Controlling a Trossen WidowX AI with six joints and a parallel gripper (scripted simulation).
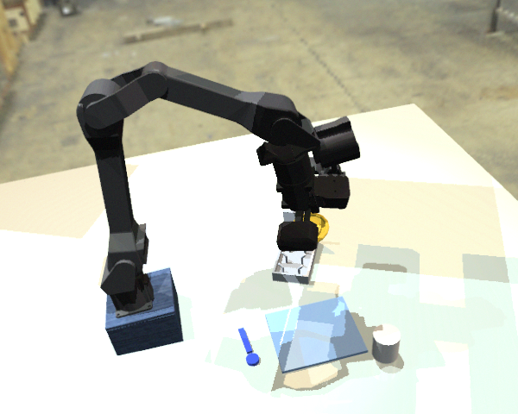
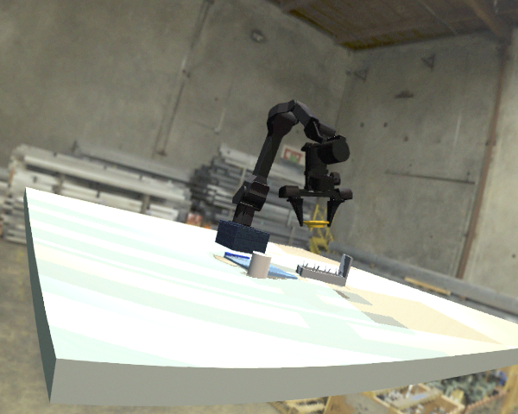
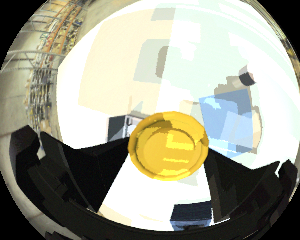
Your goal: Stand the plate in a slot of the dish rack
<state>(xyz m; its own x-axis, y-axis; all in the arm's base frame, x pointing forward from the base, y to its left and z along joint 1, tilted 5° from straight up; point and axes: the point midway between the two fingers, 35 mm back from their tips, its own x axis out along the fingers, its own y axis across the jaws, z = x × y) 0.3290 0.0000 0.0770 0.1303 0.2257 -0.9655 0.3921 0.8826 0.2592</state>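
My gripper tip is 1 cm past the grey dish rack, 8 cm to the right of it and 11 cm above it. Round my gripper tip: light blue mat: 3 cm behind, 12 cm to the right, 13 cm below; then yellow plate: 1 cm above; then cup: 7 cm ahead, 19 cm to the right, 11 cm below.
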